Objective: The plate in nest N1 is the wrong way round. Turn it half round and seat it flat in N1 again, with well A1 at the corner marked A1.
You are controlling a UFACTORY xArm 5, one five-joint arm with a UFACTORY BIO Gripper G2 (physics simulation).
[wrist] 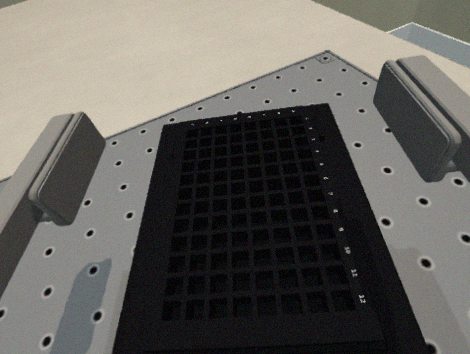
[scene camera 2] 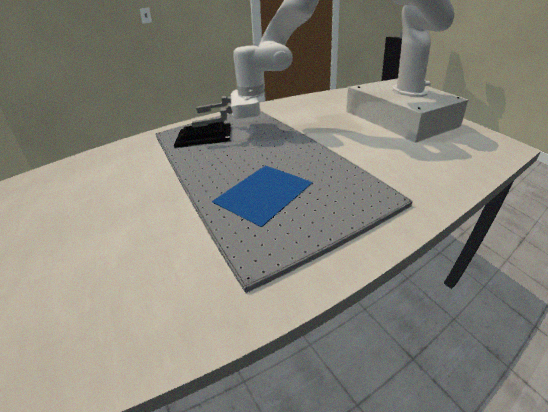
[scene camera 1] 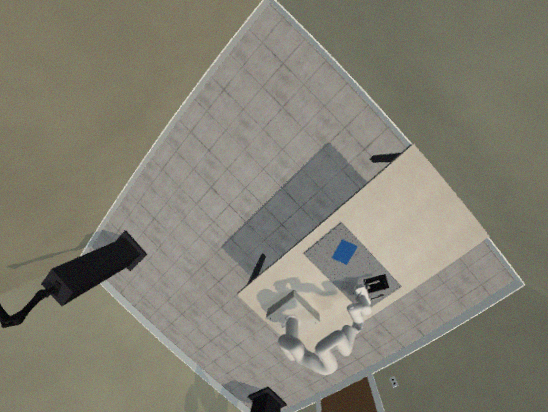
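Note:
A black multi-well plate [scene camera 1: 378, 283] [scene camera 2: 206, 132] [wrist: 250, 200] lies in the black nest [scene camera 2: 202, 144] [wrist: 397, 320] on the perforated board. In the wrist view the printed column numbers run down its right side, with 12 at the near end, and small row marks run along the far edge. The nest's A1 mark cannot be read. My gripper [scene camera 1: 375, 286] [scene camera 2: 198, 116] [wrist: 245, 145] is partly open and empty. In the wrist view its pads stand left and right of the plate, with gaps on both sides. In scene camera 2 the fingers reach out level, just above the plate.
The grey perforated board [scene camera 1: 324, 251] [scene camera 2: 350, 200] [wrist: 405, 220] lies on the pale table [scene camera 1: 425, 210] [scene camera 2: 100, 250] [wrist: 125, 65]. A flat blue sheet [scene camera 1: 345, 251] [scene camera 2: 263, 196] lies on the board, apart from the nest. The arm's grey base box [scene camera 2: 380, 112] stands on the table beside the board.

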